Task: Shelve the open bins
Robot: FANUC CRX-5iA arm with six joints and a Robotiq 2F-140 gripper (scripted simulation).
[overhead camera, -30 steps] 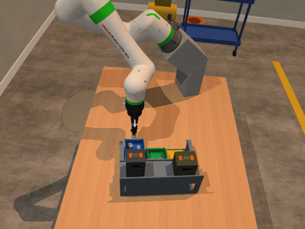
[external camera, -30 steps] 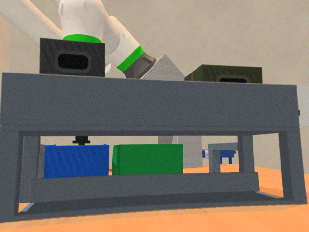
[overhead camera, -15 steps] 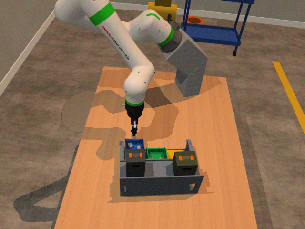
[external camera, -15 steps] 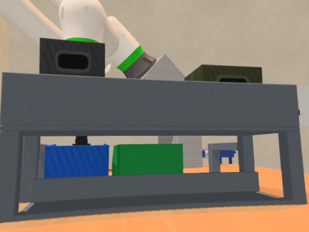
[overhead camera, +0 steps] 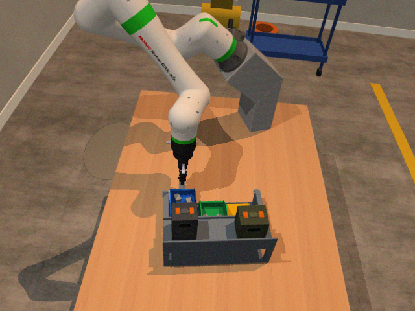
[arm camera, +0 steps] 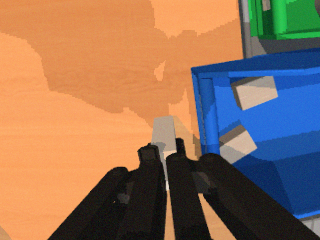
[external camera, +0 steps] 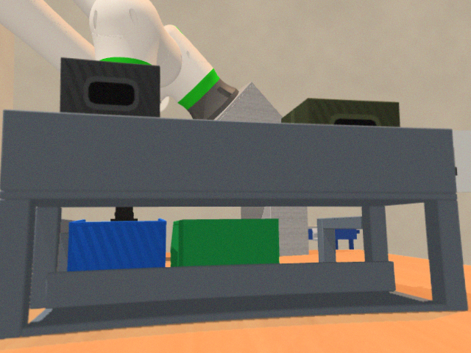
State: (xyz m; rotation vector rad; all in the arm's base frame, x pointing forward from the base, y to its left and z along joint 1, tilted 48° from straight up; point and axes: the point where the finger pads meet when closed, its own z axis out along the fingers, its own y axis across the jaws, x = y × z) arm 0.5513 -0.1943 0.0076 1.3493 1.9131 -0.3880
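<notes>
My hand is 11 cm short of the blue bin and 2 cm to the right of it. From my hand the other things lie so: black box: 26 cm ahead, 11 cm above, 4 cm to the left; then olive box: 27 cm to the left, 22 cm ahead, 10 cm above; then green bin: 15 cm ahead, 14 cm to the left, 1 cm below.
</notes>
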